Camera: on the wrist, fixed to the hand. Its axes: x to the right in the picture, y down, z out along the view.
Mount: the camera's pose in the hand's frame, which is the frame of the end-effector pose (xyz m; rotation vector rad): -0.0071 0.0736 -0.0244 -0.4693 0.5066 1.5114
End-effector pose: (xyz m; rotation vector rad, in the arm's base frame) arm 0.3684 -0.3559 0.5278 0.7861 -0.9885 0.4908
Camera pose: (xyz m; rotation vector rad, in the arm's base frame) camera 0.3278 -0.2906 0.5403 -0.6519 -1.0042 1.5681
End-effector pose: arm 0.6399 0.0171 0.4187 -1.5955 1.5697 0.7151
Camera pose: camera 0.5635 0.0050 0.4278 0.4255 -2.4197 -1.2198
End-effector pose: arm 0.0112 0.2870 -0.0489 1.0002 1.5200 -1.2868
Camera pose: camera 0.0802 0.3211 -0.0609 1.6461 0.8131 0.3839
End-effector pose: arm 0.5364 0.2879 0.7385 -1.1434 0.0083 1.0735
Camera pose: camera 0.4940 0.2654 0.6772 -1.8370 1.2435 2.0973
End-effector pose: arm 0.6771 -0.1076 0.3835 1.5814 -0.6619 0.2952
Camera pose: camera 0.6341 -0.0821 0.4432 0.2580 -1.2845 1.4542
